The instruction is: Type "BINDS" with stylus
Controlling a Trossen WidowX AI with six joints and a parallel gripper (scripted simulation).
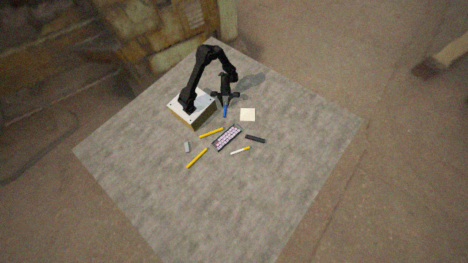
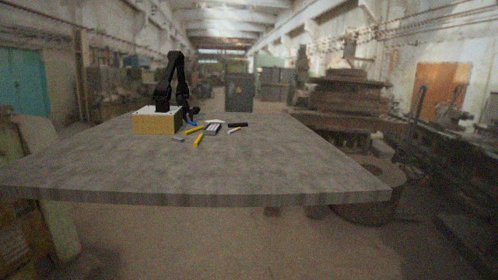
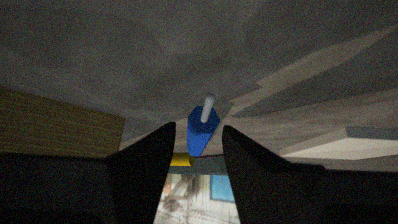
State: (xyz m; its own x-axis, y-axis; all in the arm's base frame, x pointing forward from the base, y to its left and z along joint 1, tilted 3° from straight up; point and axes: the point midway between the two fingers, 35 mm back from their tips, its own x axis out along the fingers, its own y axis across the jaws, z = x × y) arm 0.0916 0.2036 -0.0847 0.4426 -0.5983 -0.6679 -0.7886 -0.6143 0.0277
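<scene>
The white sheet lies 15 cm ahead of my gripper tip and 6 cm to the left of it. From my gripper tip the other things lie so: blue stylus right at my gripper tip; black rod 30 cm ahead, 5 cm to the right; white-and-yellow stick 28 cm ahead, 15 cm to the right.
</scene>
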